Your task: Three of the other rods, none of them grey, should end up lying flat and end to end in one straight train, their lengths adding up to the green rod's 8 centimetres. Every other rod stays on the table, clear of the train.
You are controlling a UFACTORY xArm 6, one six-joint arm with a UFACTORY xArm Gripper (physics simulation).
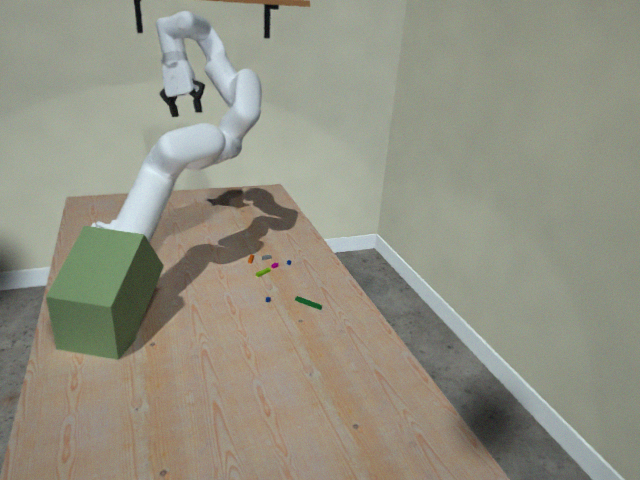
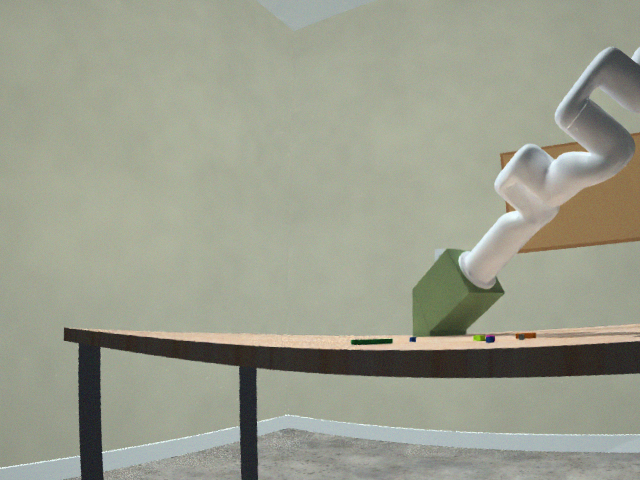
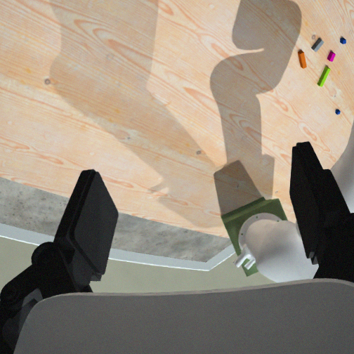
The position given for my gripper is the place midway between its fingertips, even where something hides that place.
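Observation:
There is my gripper (image 1: 187, 114), which I can see, and I see that same gripper (image 3: 196, 180) once more.

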